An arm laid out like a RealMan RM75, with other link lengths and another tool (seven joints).
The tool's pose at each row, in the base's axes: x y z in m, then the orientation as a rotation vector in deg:
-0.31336, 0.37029, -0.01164, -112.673, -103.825, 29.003
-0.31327, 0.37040, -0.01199, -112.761, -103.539, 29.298
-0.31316, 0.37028, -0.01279, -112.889, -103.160, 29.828
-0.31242, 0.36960, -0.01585, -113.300, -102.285, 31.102
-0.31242, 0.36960, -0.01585, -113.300, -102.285, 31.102
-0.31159, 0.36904, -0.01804, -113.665, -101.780, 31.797
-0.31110, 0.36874, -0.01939, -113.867, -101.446, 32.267
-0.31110, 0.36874, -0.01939, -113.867, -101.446, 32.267
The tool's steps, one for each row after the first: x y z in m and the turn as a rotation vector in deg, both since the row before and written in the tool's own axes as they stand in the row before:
0.00011, 0.00025, 0.00026, 0.206, -0.055, 0.219
-0.00012, 0.00053, 0.00061, 0.314, -0.163, 0.323
-0.00063, 0.00232, 0.00214, 0.667, -0.445, 0.824
0.00000, 0.00000, 0.00000, 0.000, 0.000, 0.000
-0.00046, 0.00194, 0.00135, 0.290, -0.270, 0.544
-0.00022, 0.00118, 0.00084, 0.217, -0.176, 0.339
0.00000, 0.00000, 0.00000, 0.000, 0.000, 0.000

